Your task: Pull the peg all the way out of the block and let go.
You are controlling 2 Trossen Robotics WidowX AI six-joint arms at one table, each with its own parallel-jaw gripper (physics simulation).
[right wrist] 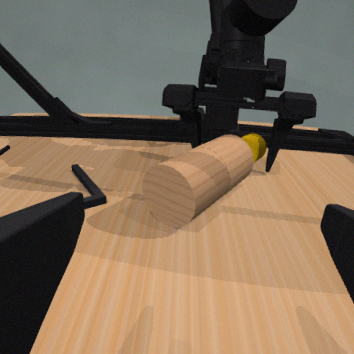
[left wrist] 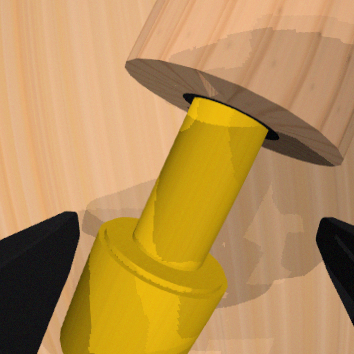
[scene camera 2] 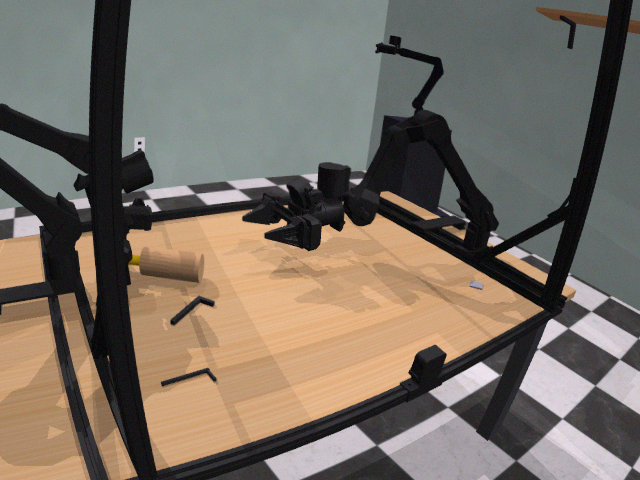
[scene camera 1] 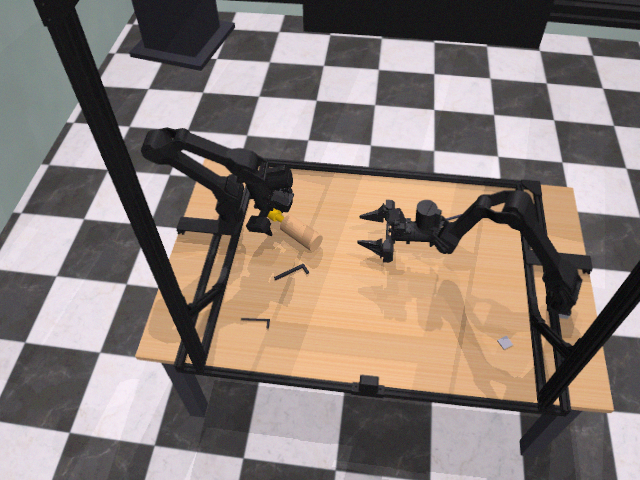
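Seen in the pictures: left gripper, between the fingertips: [left wrist: 202, 227] [scene camera 2: 127, 272] [scene camera 1: 276, 224]; right gripper, between the fingertips: [right wrist: 207, 211] [scene camera 2: 252, 227] [scene camera 1: 358, 229]; left arm's base, origin of its link: [right wrist: 219, 127] [scene camera 2: 62, 275] [scene camera 1: 231, 216]; right arm's base, origin of its link: [scene camera 2: 475, 245] [scene camera 1: 558, 303].
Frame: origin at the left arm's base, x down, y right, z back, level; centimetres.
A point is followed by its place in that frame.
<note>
The wooden cylindrical block [scene camera 1: 301, 233] @(z -23.6, x -3.3, y 2.2 cm) [scene camera 2: 170, 264] @(z -22.1, x -2.2, y 2.7 cm) [left wrist: 250, 50] [right wrist: 200, 175] @(z -27.5, x -2.8, y 0.1 cm) lies on its side on the table, left of centre in scene camera 1. The yellow peg [scene camera 1: 275, 214] @(z -13.5, x -2.1, y -3.2 cm) [scene camera 2: 134, 259] @(z -15.3, x -1.3, y -2.2 cm) [left wrist: 145, 305] @(z -13.2, x -2.5, y -4.1 cm) [right wrist: 257, 146] @(z -13.9, x -1.6, y -5.5 cm) has a thick head and a thinner shaft; the shaft's end is at the block's dark hole, and how deep it sits is hidden. My left gripper [left wrist: 202, 227] @(z -13.7, x 1.7, y -2.6 cm) is open, its fingers apart on either side of the peg. My right gripper [scene camera 1: 359, 228] @(z -39.5, x -6.9, y -1.4 cm) [scene camera 2: 254, 227] @(z -39.5, x -6.9, y -1.4 cm) [right wrist: 207, 211] @(z -39.5, x -6.9, y -1.4 cm) is open and empty, above the table to the right of the block.
A black L-shaped key [scene camera 1: 289, 272] @(z -23.5, x 1.3, y 13.2 cm) [scene camera 2: 188, 308] @(z -23.7, x 1.2, y 12.9 cm) [right wrist: 92, 187] @(z -25.2, x 1.1, y 11.2 cm) lies in front of the block. A thinner L-shaped key [scene camera 1: 258, 319] @(z -20.6, x 1.4, y 30.1 cm) [scene camera 2: 188, 377] @(z -20.2, x 1.6, y 30.4 cm) lies nearer the front edge. A small grey square [scene camera 1: 505, 342] @(z -85.2, x 1.6, y 17.3 cm) [scene camera 2: 476, 284] @(z -85.1, x 1.6, y 17.2 cm) lies at the right. Black frame bars run around the table.
</note>
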